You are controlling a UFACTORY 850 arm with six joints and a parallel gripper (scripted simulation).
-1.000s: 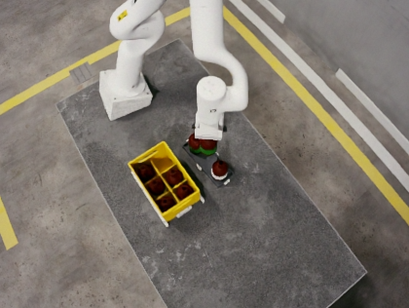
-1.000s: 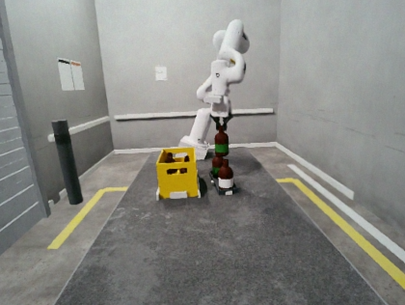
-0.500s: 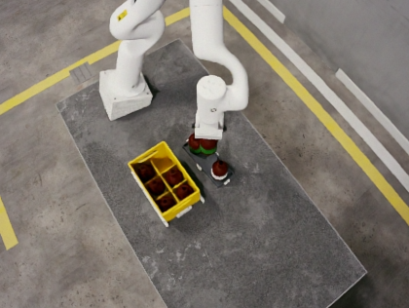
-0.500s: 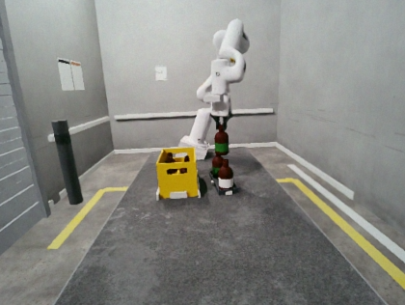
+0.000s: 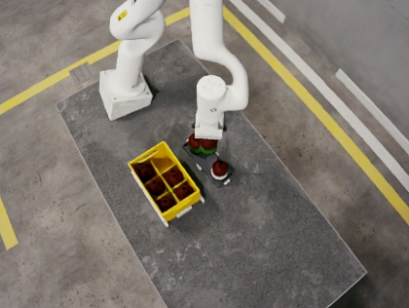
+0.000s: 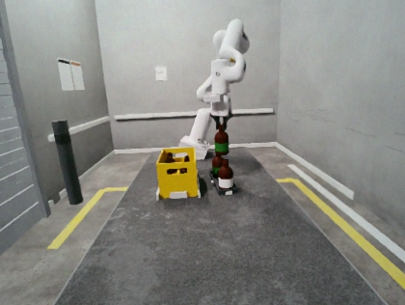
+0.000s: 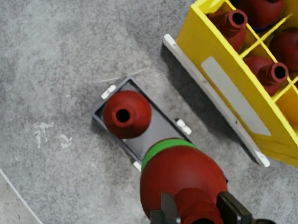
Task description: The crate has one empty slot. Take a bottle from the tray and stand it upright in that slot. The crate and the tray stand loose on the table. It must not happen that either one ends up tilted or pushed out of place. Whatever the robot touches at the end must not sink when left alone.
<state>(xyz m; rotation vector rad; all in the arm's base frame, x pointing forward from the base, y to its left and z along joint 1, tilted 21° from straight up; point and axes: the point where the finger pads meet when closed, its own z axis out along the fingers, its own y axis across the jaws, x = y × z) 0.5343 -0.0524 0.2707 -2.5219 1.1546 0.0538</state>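
Now: the glass bottle 70 mm below my hand. From my hand the other things lie so: dark tray: 300 mm below; then yellow crate: 230 mm to the right, 230 mm below, 30 mm behind.
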